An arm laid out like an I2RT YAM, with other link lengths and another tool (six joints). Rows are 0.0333 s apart.
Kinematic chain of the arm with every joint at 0, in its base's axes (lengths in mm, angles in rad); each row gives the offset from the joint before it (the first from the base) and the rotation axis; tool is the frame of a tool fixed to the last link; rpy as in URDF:
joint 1: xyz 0 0 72.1 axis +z
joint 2: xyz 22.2 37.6 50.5 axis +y
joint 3: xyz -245.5 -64 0 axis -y
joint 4: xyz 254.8 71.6 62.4 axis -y
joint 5: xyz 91.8 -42 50.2 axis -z
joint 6: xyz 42 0 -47.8 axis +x
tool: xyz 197 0 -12 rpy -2.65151 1.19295 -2.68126
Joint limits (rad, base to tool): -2.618..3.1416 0..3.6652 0..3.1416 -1.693..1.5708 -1.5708..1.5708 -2.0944..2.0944
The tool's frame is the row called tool.
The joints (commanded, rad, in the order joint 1, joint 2, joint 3, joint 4, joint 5, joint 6), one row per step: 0.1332, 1.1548, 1.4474, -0.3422, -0.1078, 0.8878; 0.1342, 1.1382, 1.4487, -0.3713, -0.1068, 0.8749; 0.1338, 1.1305, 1.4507, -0.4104, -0.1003, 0.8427; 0.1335, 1.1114, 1.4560, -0.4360, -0.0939, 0.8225; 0.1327, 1.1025, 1.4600, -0.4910, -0.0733, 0.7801; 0.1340, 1.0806, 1.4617, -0.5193, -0.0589, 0.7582; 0.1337, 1.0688, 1.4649, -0.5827, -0.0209, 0.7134; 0.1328, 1.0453, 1.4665, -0.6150, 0.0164, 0.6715; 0.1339, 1.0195, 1.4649, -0.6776, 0.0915, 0.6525; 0.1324, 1.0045, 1.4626, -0.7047, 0.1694, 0.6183; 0.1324, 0.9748, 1.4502, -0.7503, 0.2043, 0.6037
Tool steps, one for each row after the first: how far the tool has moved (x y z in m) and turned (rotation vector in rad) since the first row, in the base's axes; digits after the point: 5 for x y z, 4 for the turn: -0.00636, -0.00071, -0.00145, -0.0141, 0.0080, 0.0007; -0.00977, -0.00317, -0.01001, -0.0496, 0.0296, -0.0037; -0.01698, -0.00597, -0.00726, -0.0699, 0.0262, -0.0090; -0.02123, -0.01220, -0.01961, -0.1188, 0.0588, -0.0250; -0.02901, -0.01630, -0.01877, -0.1424, 0.0592, -0.0357; -0.03480, -0.02676, -0.03316, -0.1983, 0.0999, -0.0651; -0.04268, -0.03760, -0.03345, -0.2455, 0.1019, -0.0970; -0.05301, -0.05680, -0.04413, -0.2831, 0.1428, -0.1628; -0.05877, -0.07722, -0.04789, -0.3326, 0.1602, -0.2338; -0.07051, -0.08724, -0.05710, -0.3603, 0.1897, -0.2613
